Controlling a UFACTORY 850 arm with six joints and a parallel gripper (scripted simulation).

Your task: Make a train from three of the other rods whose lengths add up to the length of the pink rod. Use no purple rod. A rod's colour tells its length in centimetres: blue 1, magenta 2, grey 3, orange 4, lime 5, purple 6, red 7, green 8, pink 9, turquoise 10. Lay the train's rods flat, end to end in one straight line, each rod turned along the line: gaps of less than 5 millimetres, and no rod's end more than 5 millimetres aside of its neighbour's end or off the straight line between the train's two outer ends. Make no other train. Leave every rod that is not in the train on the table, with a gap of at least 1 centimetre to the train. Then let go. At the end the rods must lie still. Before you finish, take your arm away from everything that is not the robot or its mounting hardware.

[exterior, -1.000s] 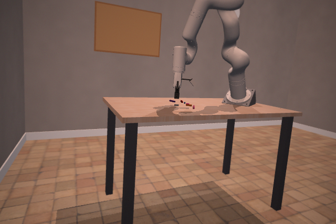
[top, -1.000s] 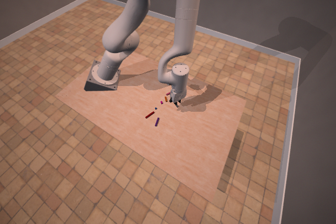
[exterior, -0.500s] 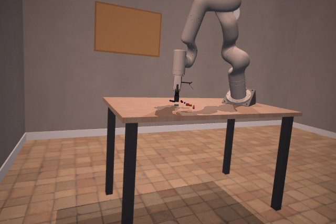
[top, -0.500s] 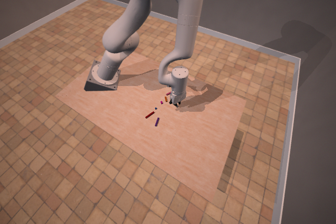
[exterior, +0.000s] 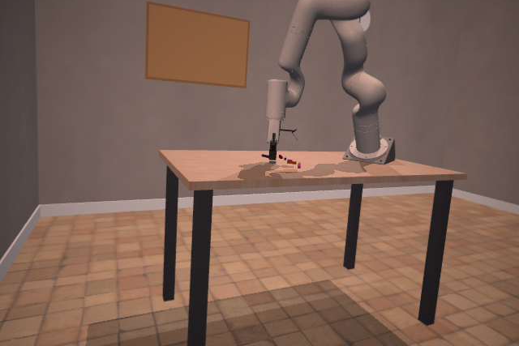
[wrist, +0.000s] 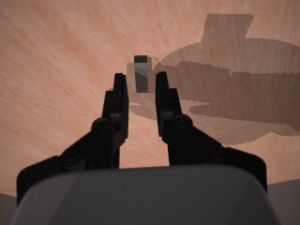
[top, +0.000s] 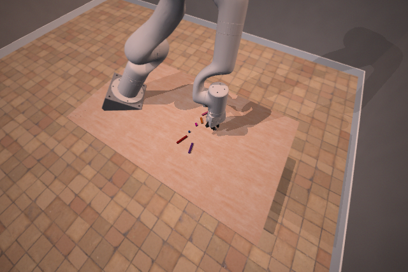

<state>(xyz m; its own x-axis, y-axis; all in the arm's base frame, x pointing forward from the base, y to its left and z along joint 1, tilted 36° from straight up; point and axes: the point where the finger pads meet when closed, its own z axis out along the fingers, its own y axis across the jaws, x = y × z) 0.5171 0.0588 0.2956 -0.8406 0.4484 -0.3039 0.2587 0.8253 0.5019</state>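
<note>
Right now the grey rod is 30 mm below my hand. Round my hand: pink rod: 100 mm behind, 70 mm to the left, 30 mm below; magenta rod: 100 mm behind, 50 mm to the right, 30 mm below; orange rod: 90 mm behind, 10 mm to the right, 30 mm below.
</note>
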